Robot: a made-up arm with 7 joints.
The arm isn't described. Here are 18 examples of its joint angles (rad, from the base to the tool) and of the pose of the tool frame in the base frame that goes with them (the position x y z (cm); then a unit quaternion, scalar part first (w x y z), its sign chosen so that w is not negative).
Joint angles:
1: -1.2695 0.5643 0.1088 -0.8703 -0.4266 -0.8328 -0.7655
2: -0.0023 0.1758 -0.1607 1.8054 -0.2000 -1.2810 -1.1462
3: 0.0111 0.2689 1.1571 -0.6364 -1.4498 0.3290 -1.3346
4: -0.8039 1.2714 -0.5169 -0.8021 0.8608 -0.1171 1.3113
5: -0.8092 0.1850 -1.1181 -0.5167 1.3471 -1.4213 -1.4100
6: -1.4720 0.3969 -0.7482 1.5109 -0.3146 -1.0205 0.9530
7: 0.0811 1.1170 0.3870 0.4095 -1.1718 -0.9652 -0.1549
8: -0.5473 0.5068 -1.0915 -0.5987 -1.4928 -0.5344 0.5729
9: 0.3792 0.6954 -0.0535 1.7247 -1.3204 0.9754 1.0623
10: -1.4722 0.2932 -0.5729 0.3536 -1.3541 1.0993 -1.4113
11: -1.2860 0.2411 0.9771 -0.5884 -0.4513 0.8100 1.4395
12: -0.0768 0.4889 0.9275 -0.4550 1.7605 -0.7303 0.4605
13: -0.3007 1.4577 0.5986 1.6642 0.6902 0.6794 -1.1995
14: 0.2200 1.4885 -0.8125 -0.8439 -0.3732 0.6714 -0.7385
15: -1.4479 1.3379 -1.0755 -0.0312 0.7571 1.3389 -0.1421
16: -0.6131 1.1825 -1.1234 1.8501 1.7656 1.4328 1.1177
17: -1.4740 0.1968 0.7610 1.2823 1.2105 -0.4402 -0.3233
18: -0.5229 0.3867 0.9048 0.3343 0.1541 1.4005 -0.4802
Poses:
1: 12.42 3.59 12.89 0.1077 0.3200 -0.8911 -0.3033
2: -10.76 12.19 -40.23 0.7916 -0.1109 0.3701 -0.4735
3: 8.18 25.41 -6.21 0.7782 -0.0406 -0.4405 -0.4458
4: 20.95 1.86 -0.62 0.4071 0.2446 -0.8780 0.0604
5: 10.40 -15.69 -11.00 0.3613 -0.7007 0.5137 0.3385
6: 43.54 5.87 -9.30 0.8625 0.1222 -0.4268 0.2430
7: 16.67 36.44 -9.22 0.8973 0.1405 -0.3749 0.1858
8: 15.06 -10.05 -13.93 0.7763 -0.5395 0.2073 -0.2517
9: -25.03 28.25 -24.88 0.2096 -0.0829 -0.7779 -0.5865
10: 35.48 -13.38 1.57 0.2466 -0.2179 0.2528 -0.9098
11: 20.68 18.43 9.75 0.5852 -0.4845 -0.1657 0.6288
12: 15.22 25.34 -6.58 0.2823 0.9273 -0.2122 0.1242
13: 0.85 46.82 -5.35 0.5801 -0.1450 0.7473 0.2900
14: 4.76 10.01 -19.33 0.4380 0.1485 0.5904 -0.6615
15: 33.44 12.46 5.39 0.4813 0.7509 0.0639 0.4476
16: 12.07 41.95 -9.10 0.5930 -0.7541 0.2148 0.1830
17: 45.19 3.95 -8.09 0.9010 0.3720 -0.0801 -0.2083
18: 21.86 28.52 -20.65 0.7781 -0.3053 0.5131 0.1954
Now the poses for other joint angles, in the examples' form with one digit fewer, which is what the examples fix.
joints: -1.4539 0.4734 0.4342 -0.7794 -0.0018 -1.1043 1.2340
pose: 10.9 7.4 14.7 0.030 0.471 0.881 -0.024
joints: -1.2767 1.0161 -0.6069 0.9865 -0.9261 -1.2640 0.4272
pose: 37.3 23.4 0.8 0.765 0.040 -0.608 0.209
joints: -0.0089 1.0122 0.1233 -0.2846 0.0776 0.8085 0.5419
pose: 22.3 21.7 -12.7 0.739 0.560 0.143 0.346
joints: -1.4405 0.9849 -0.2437 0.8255 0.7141 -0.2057 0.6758
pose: 39.1 21.3 9.6 0.588 0.606 -0.388 0.370
